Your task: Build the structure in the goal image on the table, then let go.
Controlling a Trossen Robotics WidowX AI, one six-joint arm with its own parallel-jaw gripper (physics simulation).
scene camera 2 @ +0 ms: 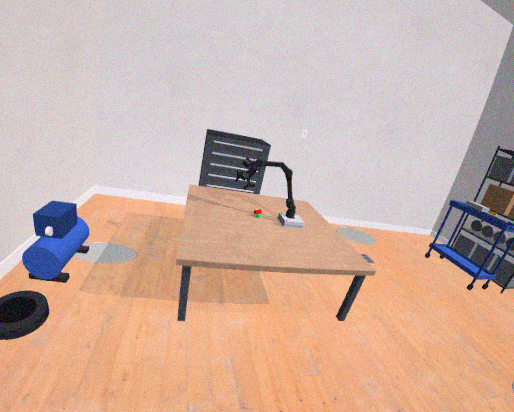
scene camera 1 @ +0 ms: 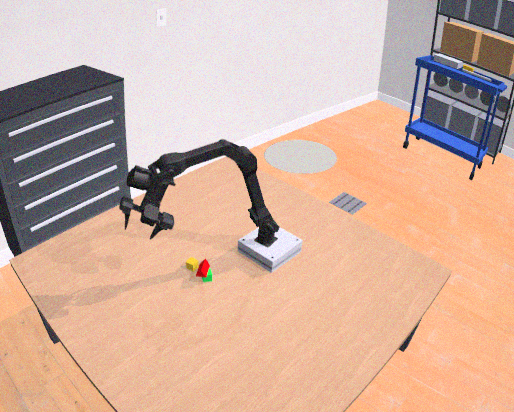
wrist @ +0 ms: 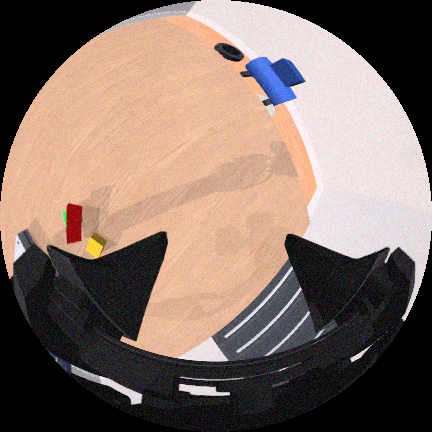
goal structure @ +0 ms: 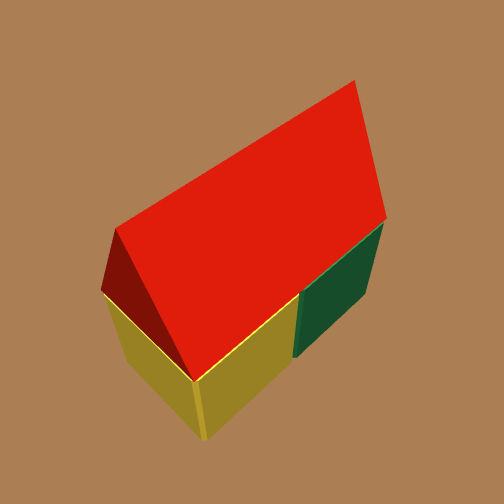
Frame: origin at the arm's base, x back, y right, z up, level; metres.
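Where they show: gripper, between the fingertips: (scene camera 2: 239,185) (scene camera 1: 137,234) (wrist: 228,239); arm's base, origin of its link: (scene camera 2: 289,216) (scene camera 1: 266,239).
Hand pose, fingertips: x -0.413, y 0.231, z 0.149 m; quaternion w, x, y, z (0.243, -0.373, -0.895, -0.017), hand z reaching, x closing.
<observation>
Things, the pixels of their top centre, and the offset from my fingertips. Level surfaces: height alone.
- red block, centre of its top: (wrist: 68,226) (scene camera 1: 201,264) (scene camera 2: 257,209) dx +0.152, dy -0.144, dz -0.143 m
- green block, centre of its top: (wrist: 68,218) (scene camera 1: 206,271) (scene camera 2: 258,213) dx +0.157, dy -0.161, dz -0.172 m
- small yellow block, centre of its top: (wrist: 93,248) (scene camera 1: 191,260) dx +0.168, dy -0.084, dz -0.172 m
- wooden table, height of its surface: dz -0.205 m
A red block (scene camera 1: 203,268) (scene camera 2: 258,211) (wrist: 74,223) sits tilted on or against a green block (scene camera 1: 207,276) (scene camera 2: 258,216) (wrist: 65,218), which it partly hides. A small yellow block (scene camera 1: 191,264) (wrist: 95,245) stands on the table close beside them, on the cabinet side; I cannot make it out in scene camera 2. My gripper (scene camera 1: 139,233) (scene camera 2: 242,183) (wrist: 228,239) is open and empty. It hangs well above the table, out to the side of the blocks, towards the drawer cabinet. In the wrist view the blocks lie at the left, outside the fingers.
The arm's pale base plate (scene camera 1: 280,246) (scene camera 2: 291,220) stands on the wooden table (scene camera 1: 300,340) (scene camera 2: 225,245), near the blocks. A dark drawer cabinet (scene camera 1: 65,150) (scene camera 2: 234,155) (wrist: 245,325) stands behind the table. A blue cart (scene camera 1: 445,139) (scene camera 2: 457,260) stands on the floor farther off.
</observation>
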